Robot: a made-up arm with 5 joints. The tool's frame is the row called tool.
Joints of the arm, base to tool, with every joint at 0 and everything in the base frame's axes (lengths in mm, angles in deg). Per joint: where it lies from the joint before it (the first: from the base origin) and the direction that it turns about. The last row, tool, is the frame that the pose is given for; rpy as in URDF.
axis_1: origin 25.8 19 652 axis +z
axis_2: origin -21.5 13.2 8.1 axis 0 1 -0.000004
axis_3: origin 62.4 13.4 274.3 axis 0 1 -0.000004
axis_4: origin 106.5 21.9 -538.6 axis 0 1 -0.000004
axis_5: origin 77.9 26.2 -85.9 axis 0 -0.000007 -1
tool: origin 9.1 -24 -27.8 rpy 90 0 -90
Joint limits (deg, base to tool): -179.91..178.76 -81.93..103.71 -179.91..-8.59 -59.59..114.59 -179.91..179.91
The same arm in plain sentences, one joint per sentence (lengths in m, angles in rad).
The arm has five revolute joints in a row. What follows holds with every joint at zero, and every direction is one of the base frame's.
The first joint sits 0.0258 m along +x and 0.019 m along +y and 0.652 m along +z from the base frame's origin and rotates about +z, from -3.14 to 3.12 rad.
The second joint sits 0.0215 m along -x and 0.0132 m along +y and 0.0081 m along +z from the first joint and rotates about +y, from -1.4299 to 1.8101 rad.
The third joint sits 0.0624 m along +x and 0.0134 m along +y and 0.2743 m along +z from the second joint and rotates about +y, from -3.14 to -0.1499 rad.
The fourth joint sits 0.1065 m along +x and 0.0219 m along +y and 0.5386 m along -z from the third joint and rotates about +y, from -1.04 to 2 rad.
The fifth joint sits 0.0779 m along +x and 0.0262 m along +y and 0.0859 m along -z from the fourth joint and rotates about -z, from -3.14 to 3.14 rad.
The tool frame, which is the frame that the pose is given for, sits 0.0091 m along +x and 0.024 m along -y and 0.0278 m along -z from the fifth joint; its axes are the base frame's turned by roll 1.5708, pitch 0 and yaw -1.5708 rad (as in URDF: about the fixed x, then y, then z).

